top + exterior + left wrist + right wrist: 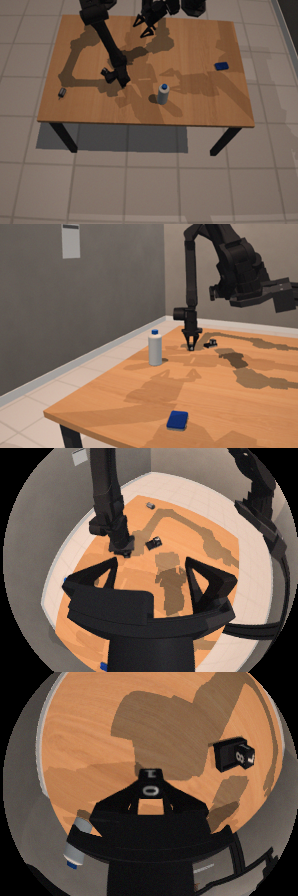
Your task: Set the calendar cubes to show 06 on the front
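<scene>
My right hand is 1 cm above the black cube. Round my right hand: white bottle (9 cm ahead, 26 cm to the left, 5 cm above); then blue pad (21 cm behind, 67 cm to the left, 2 cm below).
</scene>
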